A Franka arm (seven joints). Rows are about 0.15 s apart.
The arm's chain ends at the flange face. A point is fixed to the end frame.
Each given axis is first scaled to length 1.
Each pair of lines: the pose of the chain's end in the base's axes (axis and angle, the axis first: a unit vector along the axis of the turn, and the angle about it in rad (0 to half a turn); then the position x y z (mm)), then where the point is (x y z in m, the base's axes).
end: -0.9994, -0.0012, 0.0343, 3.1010, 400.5, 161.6, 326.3
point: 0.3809 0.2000 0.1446
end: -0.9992, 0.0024, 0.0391, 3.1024, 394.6, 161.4, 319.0
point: 0.3735 0.1996 0.1375
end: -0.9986, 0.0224, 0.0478, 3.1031, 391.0, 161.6, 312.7
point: 0.3681 0.2003 0.1315
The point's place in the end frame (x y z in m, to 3 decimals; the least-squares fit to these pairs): -0.007 -0.031 0.184
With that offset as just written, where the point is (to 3 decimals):
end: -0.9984, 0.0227, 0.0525, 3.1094, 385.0, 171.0, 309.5
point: 0.360 0.209 0.128
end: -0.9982, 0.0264, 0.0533, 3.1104, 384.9, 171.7, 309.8
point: 0.360 0.209 0.129
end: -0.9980, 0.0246, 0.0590, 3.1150, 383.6, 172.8, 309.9
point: 0.357 0.210 0.129
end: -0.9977, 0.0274, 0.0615, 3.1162, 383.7, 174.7, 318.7
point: 0.356 0.211 0.138
